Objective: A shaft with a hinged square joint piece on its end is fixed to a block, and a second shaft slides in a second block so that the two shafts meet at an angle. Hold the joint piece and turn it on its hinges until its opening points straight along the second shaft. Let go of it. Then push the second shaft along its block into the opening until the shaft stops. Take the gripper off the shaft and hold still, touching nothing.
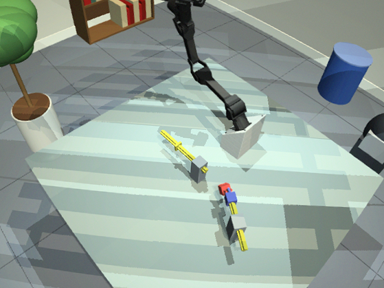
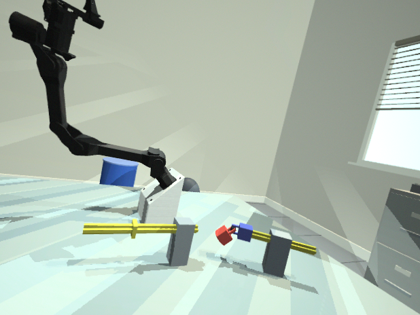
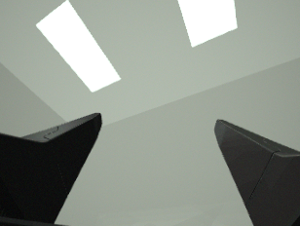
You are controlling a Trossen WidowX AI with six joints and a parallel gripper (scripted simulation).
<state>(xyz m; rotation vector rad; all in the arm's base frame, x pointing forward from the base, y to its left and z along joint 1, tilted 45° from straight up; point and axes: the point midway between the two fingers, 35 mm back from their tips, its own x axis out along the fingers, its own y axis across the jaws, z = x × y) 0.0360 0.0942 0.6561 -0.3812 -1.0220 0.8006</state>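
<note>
Now: gripper tip 23 cm short of the red joint piece, 52 cm to the right of it and 65 cm above it.
</note>
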